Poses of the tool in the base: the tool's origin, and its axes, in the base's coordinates. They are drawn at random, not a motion.
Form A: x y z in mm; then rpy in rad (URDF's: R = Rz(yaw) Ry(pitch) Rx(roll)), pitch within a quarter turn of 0, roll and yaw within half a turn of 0.
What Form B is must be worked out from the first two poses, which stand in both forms.
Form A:
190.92 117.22 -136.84 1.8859 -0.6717 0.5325
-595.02 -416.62 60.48 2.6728 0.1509 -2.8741
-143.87 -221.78 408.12 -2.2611 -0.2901 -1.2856
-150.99 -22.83 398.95 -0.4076 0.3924 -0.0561
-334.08 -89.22 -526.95 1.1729 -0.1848 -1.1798
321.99 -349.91 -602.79 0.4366 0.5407 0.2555
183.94 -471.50 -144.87 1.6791 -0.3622 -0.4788
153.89 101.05 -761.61 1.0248 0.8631 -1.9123
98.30 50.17 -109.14 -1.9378 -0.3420 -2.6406
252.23 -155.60 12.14 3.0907 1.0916 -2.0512
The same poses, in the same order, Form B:
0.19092 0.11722 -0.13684 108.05 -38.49 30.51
-0.59502 -0.41662 0.06048 153.14 8.65 -164.67
-0.14387 -0.22178 0.40812 -129.55 -16.62 -73.66
-0.15099 -0.02283 0.39895 -23.35 22.48 -3.21
-0.33408 -0.08922 -0.52695 67.20 -10.59 -67.60
0.32199 -0.34991 -0.60279 25.02 30.98 14.64
0.18394 -0.47150 -0.14487 96.21 -20.75 -27.43
0.15389 0.10105 -0.76161 58.72 49.45 -109.57
0.09830 0.05017 -0.10914 -111.03 -19.60 -151.30
0.25223 -0.15560 0.01214 177.08 62.54 -117.53

